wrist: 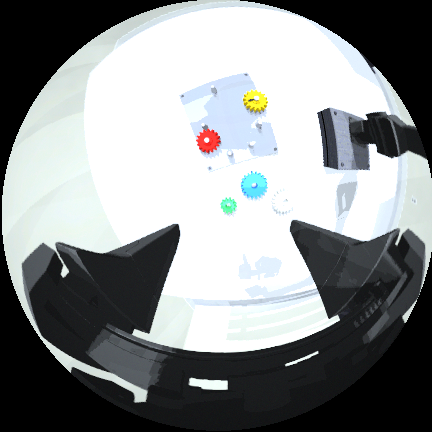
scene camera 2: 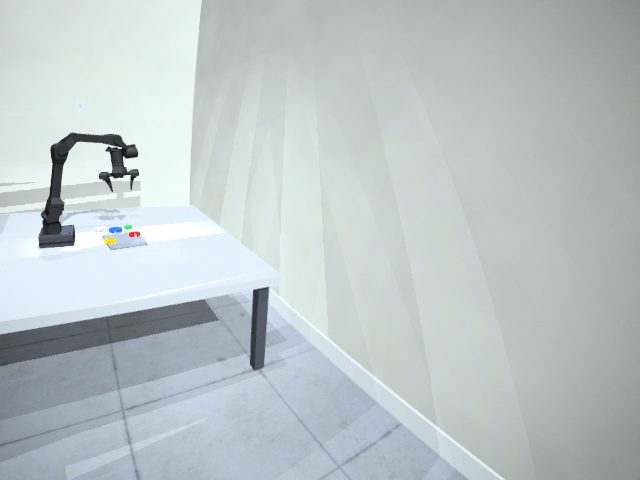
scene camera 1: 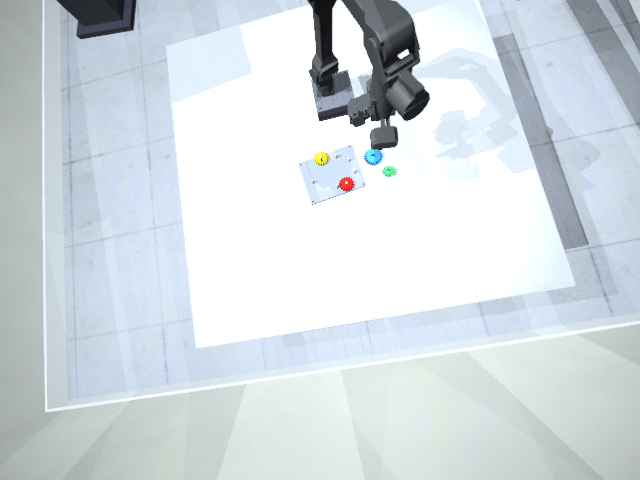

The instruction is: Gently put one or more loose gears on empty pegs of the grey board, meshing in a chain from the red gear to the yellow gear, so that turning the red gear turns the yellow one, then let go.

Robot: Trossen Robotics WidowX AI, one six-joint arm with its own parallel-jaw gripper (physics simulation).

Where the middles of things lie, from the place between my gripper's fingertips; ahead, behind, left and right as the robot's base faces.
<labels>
The grey board [scene camera 1: 326, 177] is 210 mm below my hand, 140 mm to the right of it and 10 mm ahead of it.
</labels>
